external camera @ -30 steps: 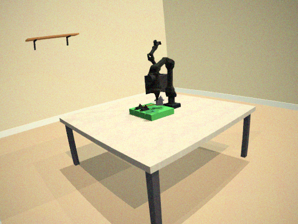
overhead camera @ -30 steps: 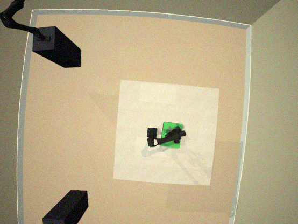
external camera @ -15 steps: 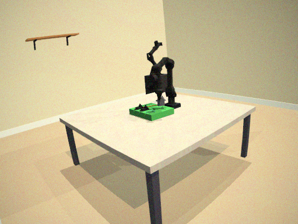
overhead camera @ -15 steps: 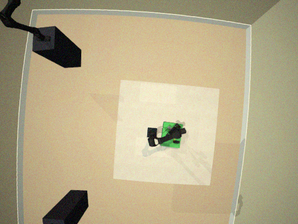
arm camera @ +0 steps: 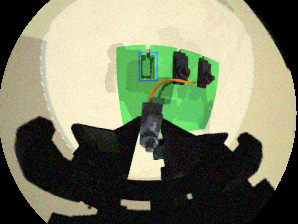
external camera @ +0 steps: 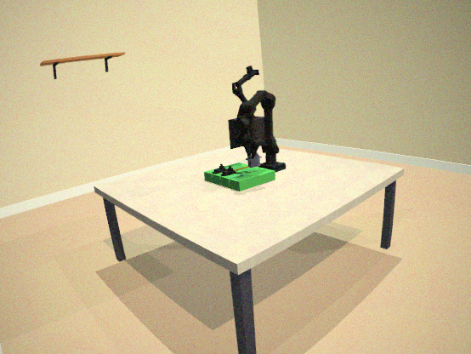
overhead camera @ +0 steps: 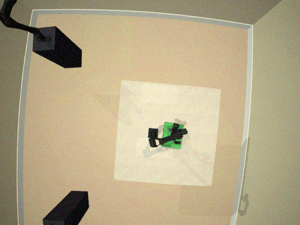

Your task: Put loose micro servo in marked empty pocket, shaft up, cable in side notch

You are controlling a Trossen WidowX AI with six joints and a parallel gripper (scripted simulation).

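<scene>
Right now the green deck is 100 mm below my gripper tip, 70 mm to the right of it and 20 mm behind it.
</scene>
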